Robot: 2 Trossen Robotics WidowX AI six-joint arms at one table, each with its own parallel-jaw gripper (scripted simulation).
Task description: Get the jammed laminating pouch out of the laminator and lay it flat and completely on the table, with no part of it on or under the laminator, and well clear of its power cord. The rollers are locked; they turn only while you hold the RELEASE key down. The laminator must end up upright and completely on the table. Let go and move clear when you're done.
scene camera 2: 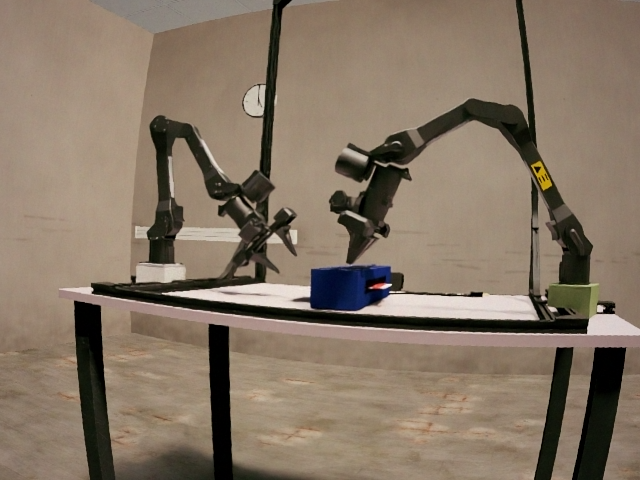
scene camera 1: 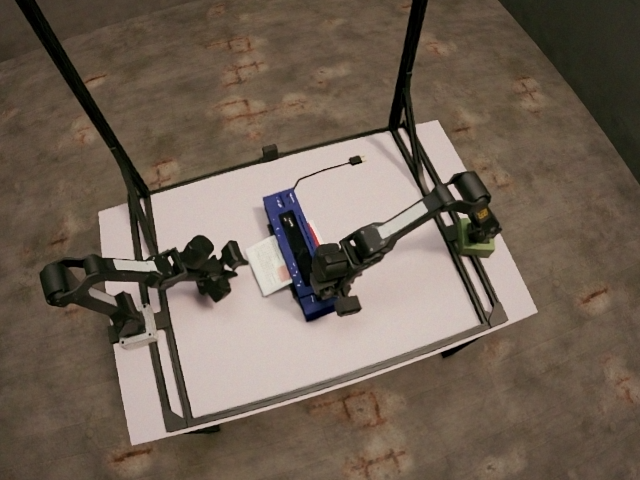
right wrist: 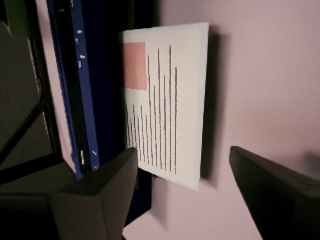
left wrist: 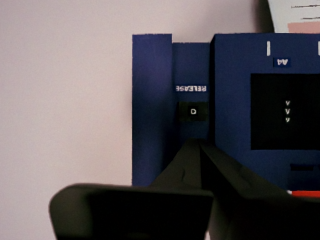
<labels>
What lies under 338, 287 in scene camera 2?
A blue laminator.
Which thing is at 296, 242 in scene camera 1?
A blue laminator.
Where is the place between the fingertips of my right gripper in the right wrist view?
183, 153
</labels>
